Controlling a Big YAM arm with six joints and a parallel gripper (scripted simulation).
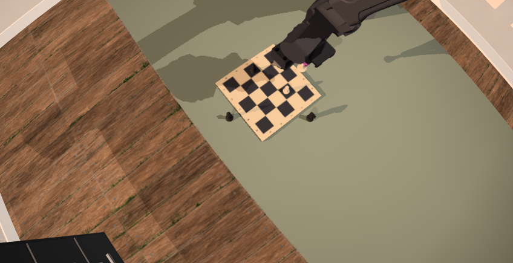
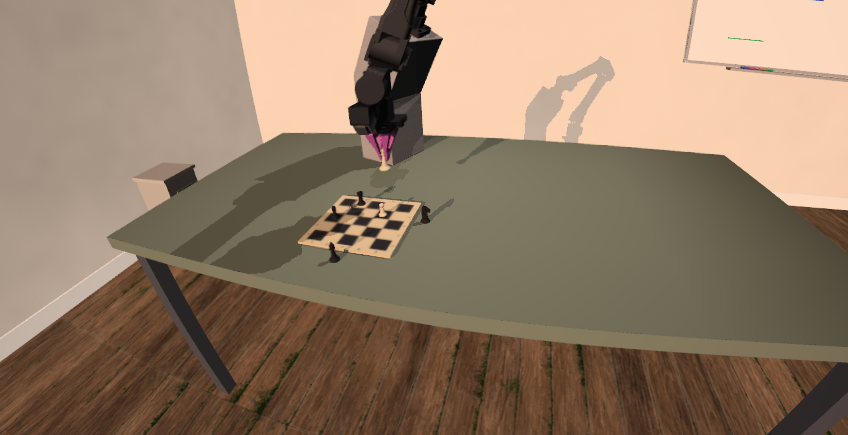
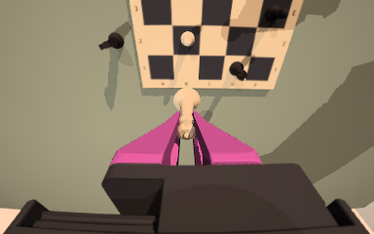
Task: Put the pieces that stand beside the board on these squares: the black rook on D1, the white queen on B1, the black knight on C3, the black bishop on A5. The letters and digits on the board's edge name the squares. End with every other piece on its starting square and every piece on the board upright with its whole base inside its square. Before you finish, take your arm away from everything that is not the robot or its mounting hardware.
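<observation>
The small white piece lies 50 mm ahead of my hand and 120 mm below it. From my hand the other things lie so: chessboard 90 mm ahead, 30 mm to the right, 130 mm below; then white queen 10 mm ahead.
</observation>
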